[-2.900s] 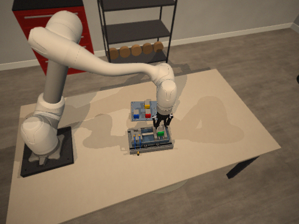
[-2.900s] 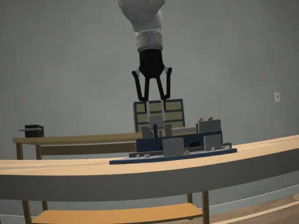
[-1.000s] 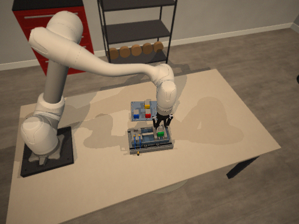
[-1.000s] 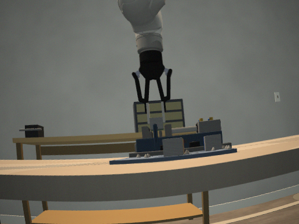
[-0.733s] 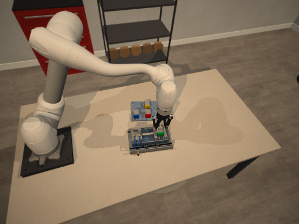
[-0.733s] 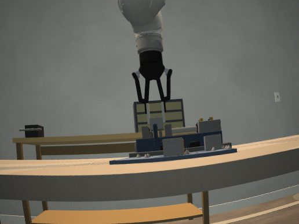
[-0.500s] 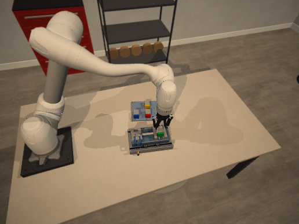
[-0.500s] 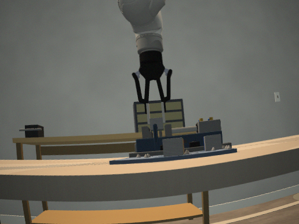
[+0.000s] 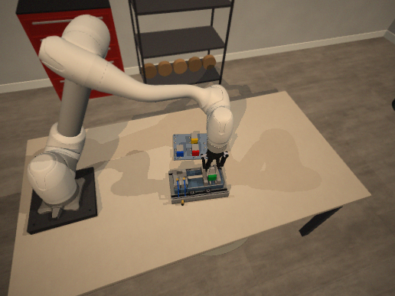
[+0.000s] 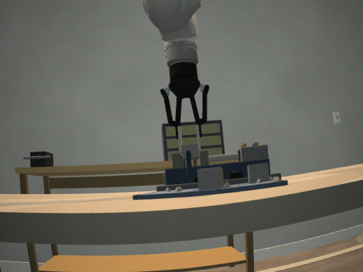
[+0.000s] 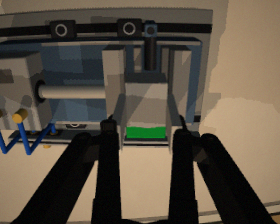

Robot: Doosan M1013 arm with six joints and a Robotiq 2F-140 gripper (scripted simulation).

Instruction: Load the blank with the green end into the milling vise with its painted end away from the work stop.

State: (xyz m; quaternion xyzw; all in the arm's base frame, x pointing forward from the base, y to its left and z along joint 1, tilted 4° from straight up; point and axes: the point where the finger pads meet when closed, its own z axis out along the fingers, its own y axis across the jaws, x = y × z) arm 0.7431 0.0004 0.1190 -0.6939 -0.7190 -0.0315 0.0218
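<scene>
My hand is 30 mm short of the fixed jaw, 10 mm to the right of it and 60 mm above it. Round my hand: green-ended blank (30 mm below); work stop rod (50 mm to the left, 50 mm below); moving jaw (30 mm behind, 60 mm below).
</scene>
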